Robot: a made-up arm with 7 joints.
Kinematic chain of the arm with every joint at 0, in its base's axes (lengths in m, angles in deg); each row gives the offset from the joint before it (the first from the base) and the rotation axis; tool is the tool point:
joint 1: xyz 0 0 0 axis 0 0.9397 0.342
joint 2: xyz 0 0 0 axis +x
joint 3: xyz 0 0 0 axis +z
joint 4: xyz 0.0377 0 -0.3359 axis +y
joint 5: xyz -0.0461 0 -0.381 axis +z
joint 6: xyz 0 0 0 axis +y
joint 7: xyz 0 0 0 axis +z
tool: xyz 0 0 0
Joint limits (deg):
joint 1: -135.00..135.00
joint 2: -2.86..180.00
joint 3: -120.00..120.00
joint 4: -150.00..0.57
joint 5: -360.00..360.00
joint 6: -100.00..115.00
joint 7: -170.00..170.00
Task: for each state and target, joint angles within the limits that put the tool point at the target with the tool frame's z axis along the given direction. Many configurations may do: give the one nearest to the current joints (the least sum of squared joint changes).
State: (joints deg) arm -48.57 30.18 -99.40 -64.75 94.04 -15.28 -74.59
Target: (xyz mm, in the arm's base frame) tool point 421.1 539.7 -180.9 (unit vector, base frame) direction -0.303 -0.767 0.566
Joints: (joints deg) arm -60.84 75.81 -117.95 -35.75 76.72 22.24 -74.59
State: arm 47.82 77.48 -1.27 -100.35 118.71 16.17 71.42
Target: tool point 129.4 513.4 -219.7 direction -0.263 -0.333 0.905
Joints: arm 69.59 93.06 14.89 -88.32 89.68 19.76 71.42
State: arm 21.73 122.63 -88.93 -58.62 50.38 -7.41 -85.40
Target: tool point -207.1 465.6 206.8 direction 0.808 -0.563 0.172
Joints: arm 35.93 146.41 -116.56 -94.23 50.37 0.05 -85.40
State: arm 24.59 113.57 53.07 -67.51 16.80 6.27 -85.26
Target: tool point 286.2 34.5 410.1 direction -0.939 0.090 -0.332
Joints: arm 11.56 125.27 60.48 -105.57 51.88 39.03 -85.26
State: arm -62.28 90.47 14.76 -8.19 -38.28 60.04 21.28
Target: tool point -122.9 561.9 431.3 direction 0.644 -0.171 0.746
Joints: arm -63.53 122.23 22.81 -23.53 -40.53 110.80 21.28
